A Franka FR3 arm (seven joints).
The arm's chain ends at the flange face. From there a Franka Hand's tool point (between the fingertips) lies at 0.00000 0.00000 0.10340 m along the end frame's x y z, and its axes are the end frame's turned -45 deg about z.
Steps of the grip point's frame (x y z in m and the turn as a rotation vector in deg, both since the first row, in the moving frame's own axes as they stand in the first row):
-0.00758, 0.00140, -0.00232, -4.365, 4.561, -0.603
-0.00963, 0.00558, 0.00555, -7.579, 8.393, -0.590
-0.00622, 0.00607, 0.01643, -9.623, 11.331, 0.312
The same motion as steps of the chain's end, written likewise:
-0.01574, 0.00666, -0.00169, 0.139, 6.312, -0.603
-0.02311, 0.01189, 0.00756, 0.576, 11.294, -0.590
-0.02655, 0.01077, 0.01989, 1.208, 14.817, 0.312

